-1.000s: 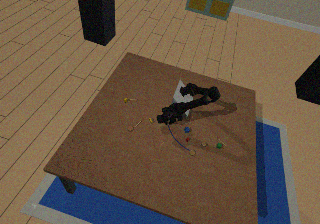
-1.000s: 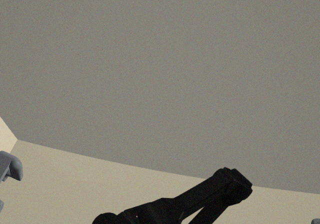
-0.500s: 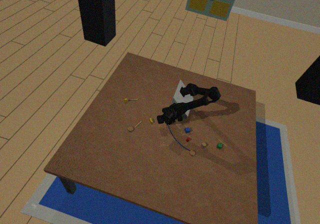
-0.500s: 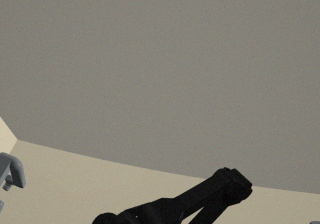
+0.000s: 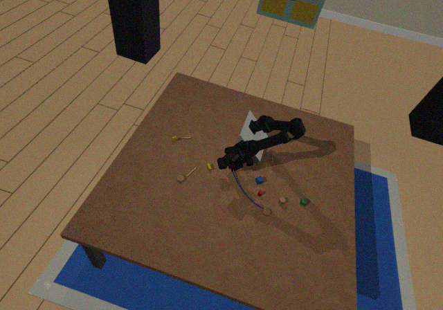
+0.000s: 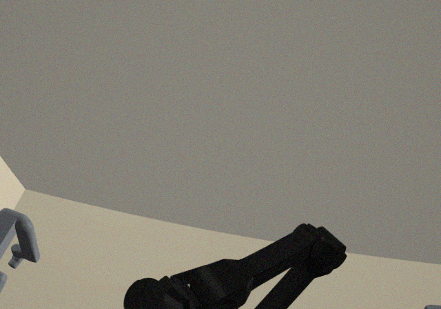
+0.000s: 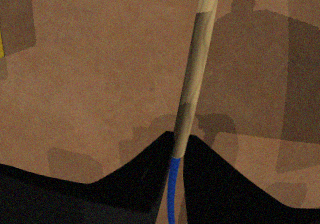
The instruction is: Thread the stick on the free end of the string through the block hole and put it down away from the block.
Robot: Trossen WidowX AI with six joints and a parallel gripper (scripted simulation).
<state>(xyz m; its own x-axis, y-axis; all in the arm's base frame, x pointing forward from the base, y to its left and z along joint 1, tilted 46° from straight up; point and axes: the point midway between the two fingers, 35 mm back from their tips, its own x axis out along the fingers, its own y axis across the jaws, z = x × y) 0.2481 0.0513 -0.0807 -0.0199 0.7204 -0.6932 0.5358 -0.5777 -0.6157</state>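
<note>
Right now my gripper tip is 180 mm to the right of the red peg and 80 mm short of it. Round my gripper tip: blue cube 150 mm to the left; then round wooden button 230 mm to the left, 160 mm ahead, 10 mm below; then thin wooden stick 10 mm to the right, 10 mm behind.
</note>
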